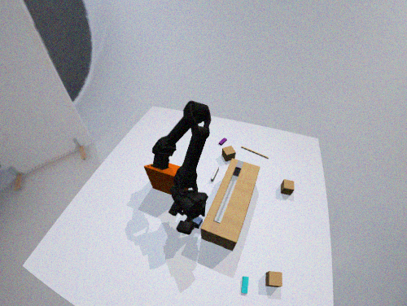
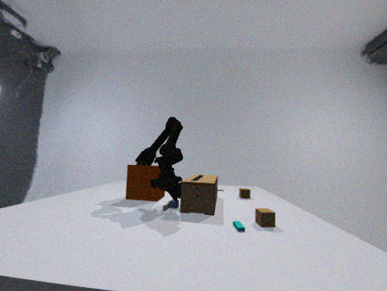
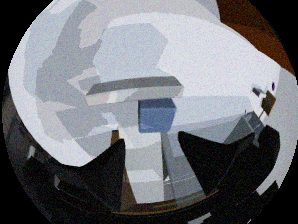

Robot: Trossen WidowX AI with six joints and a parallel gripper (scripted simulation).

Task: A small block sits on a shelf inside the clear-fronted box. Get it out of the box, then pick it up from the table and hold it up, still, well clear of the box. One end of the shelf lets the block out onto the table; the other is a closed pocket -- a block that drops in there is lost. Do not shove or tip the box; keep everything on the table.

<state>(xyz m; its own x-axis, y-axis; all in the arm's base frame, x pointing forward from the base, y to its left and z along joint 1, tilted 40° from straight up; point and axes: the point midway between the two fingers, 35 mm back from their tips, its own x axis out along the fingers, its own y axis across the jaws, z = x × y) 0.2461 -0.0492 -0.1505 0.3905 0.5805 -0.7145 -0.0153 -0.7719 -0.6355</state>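
Right now my gripper tip is 2 cm past the blue block, 1 cm to the right of it and 2 cm above it. Also, from my gripper tip: thin wooden stick (13 cm ahead, 53 cm to the left, 3 cm below); then tan box (6 cm ahead, 13 cm to the left, 2 cm above).
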